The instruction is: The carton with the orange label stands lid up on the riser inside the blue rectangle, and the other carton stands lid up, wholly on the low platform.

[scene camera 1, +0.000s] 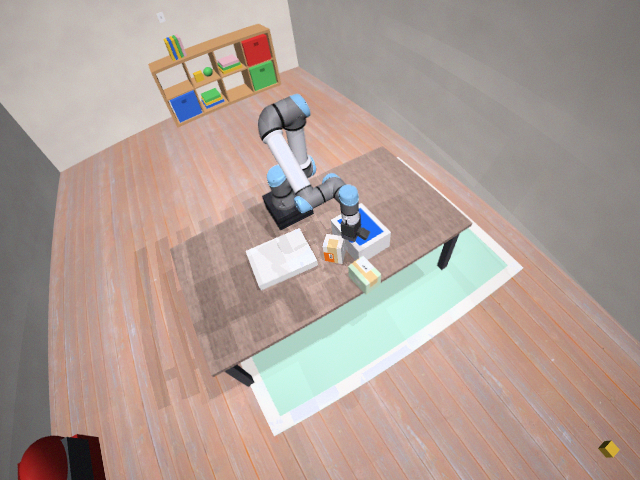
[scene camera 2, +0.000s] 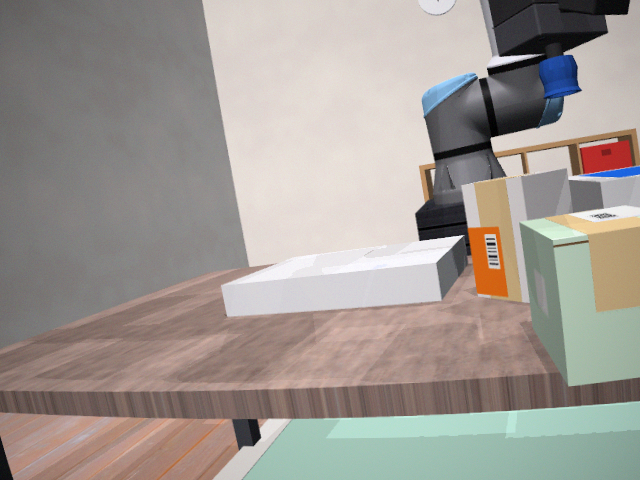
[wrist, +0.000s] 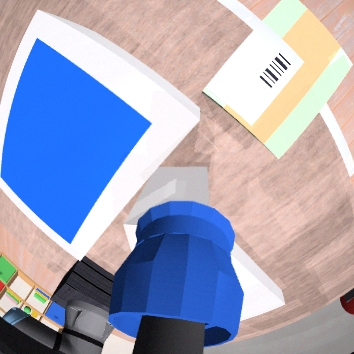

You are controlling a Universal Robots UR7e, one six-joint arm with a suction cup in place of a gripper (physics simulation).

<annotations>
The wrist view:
suction cup: 180, 267
pale green carton: 275, 82, on the table
riser with blue rectangle: 92, 122, on the table
</annotations>
